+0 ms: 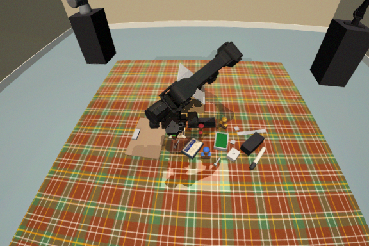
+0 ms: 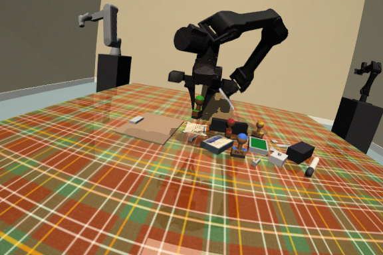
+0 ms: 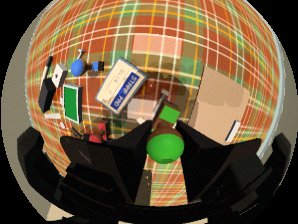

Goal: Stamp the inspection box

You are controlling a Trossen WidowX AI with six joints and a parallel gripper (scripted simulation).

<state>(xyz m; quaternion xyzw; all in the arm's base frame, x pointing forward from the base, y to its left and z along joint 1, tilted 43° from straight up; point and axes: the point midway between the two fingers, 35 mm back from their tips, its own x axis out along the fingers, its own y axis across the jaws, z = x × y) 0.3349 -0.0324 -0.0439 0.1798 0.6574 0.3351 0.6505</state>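
Right now my gripper tip is 8 cm to the right of the blue-topped pad box, 8 cm above it and 1 cm short of it. Also, from my gripper tip: white card 9 cm below, 9 cm behind, 1 cm to the right; then red stamp 10 cm to the left, 9 cm behind, 7 cm below; then green stamp right at my gripper tip.
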